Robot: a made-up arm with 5 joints.
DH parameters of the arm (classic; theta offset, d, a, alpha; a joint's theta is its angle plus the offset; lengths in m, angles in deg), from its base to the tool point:
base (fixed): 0 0 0.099 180
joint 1: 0 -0.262 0.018 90
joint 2: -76.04 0 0.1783 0
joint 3: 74.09 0 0.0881 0
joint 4: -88.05 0.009 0 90
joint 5: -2.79 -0.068 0 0
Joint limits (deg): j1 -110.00..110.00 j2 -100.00..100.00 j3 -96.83..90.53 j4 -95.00..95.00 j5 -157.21..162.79
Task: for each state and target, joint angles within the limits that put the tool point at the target. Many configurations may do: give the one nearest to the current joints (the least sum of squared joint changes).
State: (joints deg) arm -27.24 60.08 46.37 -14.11 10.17
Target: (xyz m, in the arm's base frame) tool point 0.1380 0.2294 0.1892
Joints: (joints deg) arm -78.13 52.13 28.64 -21.21 10.17
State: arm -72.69 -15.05 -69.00 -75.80 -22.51
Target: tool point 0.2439 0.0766 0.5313
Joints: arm -24.71 18.79 -54.95 -71.04 -22.51
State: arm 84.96 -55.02 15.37 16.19 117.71
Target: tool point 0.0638 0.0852 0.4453
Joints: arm 61.95 -89.83 16.68 19.70 117.71
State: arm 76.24 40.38 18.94 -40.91 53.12
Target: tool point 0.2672 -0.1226 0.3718
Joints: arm 38.57 3.99 38.40 -40.13 53.12
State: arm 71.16 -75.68 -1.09 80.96 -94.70
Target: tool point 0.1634 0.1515 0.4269
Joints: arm 109.90 -92.68 -27.54 65.61 -94.70
